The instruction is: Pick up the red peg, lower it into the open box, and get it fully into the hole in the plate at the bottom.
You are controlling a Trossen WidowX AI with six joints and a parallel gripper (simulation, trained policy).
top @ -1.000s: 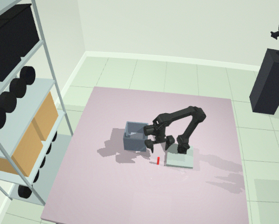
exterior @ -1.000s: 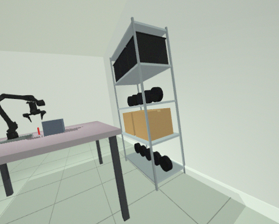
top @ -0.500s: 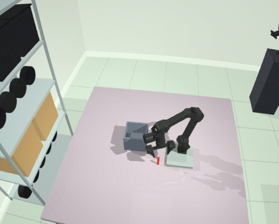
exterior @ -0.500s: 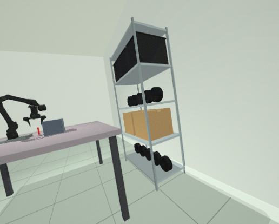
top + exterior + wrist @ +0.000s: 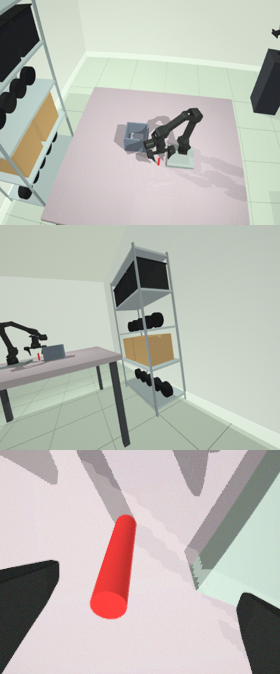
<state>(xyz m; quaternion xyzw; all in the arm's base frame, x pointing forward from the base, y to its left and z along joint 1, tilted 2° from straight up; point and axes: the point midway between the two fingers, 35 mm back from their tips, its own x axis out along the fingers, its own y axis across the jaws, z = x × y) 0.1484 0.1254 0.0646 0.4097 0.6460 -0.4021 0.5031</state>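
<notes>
Now: the red peg 2 cm below my gripper tip and 2 cm ahead of it.
</notes>
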